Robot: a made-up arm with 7 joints.
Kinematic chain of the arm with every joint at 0, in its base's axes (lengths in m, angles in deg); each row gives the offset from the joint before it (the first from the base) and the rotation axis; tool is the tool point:
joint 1: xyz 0 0 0.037 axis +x
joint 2: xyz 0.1 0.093 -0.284 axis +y
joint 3: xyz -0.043 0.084 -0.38 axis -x
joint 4: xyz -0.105 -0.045 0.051 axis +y
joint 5: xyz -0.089 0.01 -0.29 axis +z
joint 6: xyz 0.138 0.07 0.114 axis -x
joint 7: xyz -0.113 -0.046 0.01 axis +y
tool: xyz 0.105 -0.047 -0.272
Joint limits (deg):
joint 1: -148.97..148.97
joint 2: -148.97..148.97
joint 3: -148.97..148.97
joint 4: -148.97..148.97
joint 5: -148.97..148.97
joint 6: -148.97..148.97
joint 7: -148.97..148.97
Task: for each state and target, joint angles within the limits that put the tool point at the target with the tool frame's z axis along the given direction. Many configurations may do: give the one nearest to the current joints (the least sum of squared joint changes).
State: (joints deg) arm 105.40 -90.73 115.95 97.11 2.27 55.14 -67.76
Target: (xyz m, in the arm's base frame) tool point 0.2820 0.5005 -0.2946 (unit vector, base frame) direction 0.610 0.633 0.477
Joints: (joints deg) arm 55.76 -63.61 115.45 82.21 0.10 57.86 -71.06
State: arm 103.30 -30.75 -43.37 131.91 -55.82 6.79 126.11
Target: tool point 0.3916 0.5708 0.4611 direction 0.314 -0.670 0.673
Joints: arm 148.84 -77.36 -85.84 109.11 -20.65 21.00 79.95
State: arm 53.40 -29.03 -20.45 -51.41 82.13 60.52 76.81
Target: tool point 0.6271 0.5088 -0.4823 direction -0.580 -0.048 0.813
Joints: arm 40.42 -57.56 -36.92 -53.96 61.72 49.67 87.45
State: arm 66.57 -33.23 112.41 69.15 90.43 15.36 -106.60
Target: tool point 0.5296 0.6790 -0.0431 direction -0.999 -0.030 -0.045
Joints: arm 55.93 -61.63 78.75 90.88 78.71 7.39 -118.72
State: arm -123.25 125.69 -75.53 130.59 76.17 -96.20 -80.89
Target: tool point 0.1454 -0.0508 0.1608 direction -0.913 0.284 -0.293
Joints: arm -132.88 94.77 -65.68 145.20 85.86 -75.43 -54.34
